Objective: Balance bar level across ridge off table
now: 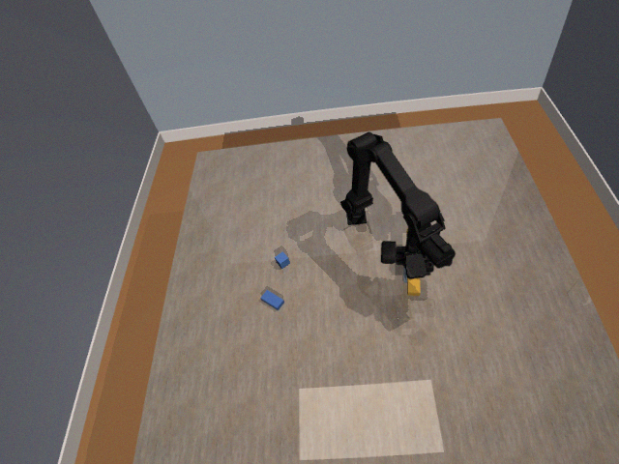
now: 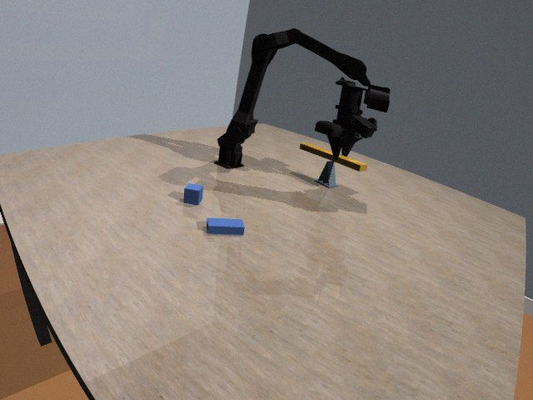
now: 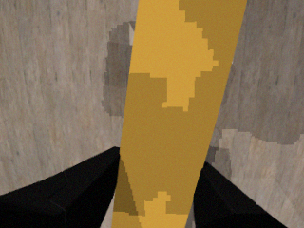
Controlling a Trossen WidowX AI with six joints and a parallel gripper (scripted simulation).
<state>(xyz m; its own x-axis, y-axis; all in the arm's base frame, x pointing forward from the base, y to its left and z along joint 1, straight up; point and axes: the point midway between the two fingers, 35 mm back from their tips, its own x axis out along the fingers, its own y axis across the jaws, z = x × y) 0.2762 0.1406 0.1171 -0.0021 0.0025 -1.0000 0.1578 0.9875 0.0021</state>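
Now: gripper tip 3 cm past the yellow bar. From my gripper tip the other things lie so: blue cube: 40 cm to the right, 11 cm behind, 7 cm below; flat blue block: 43 cm to the right, 7 cm below, 2 cm ahead.
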